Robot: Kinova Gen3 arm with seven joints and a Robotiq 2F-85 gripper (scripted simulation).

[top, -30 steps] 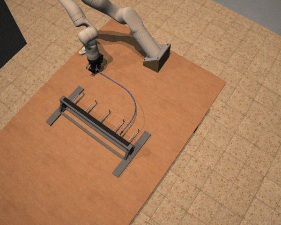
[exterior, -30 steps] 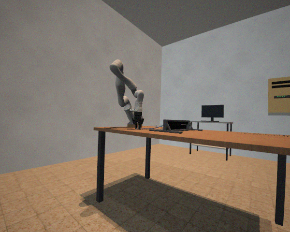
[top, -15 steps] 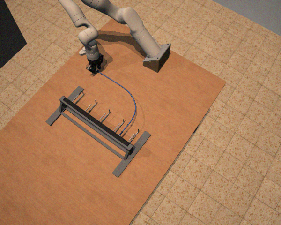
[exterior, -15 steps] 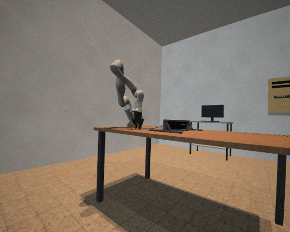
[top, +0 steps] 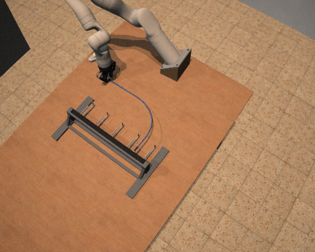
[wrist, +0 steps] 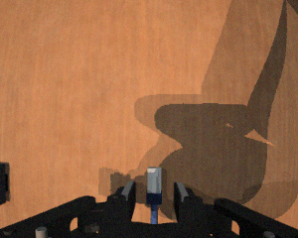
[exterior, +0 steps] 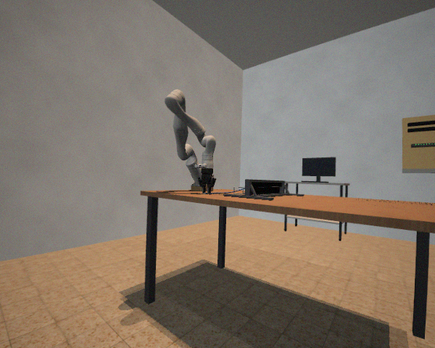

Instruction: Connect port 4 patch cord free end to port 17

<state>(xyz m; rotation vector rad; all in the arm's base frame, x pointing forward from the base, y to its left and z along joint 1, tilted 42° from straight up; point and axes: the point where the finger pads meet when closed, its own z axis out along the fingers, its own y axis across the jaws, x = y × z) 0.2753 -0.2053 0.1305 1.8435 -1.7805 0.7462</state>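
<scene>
Now: the plug 1 cm to the right of my hand and 1 cm below it.
</scene>
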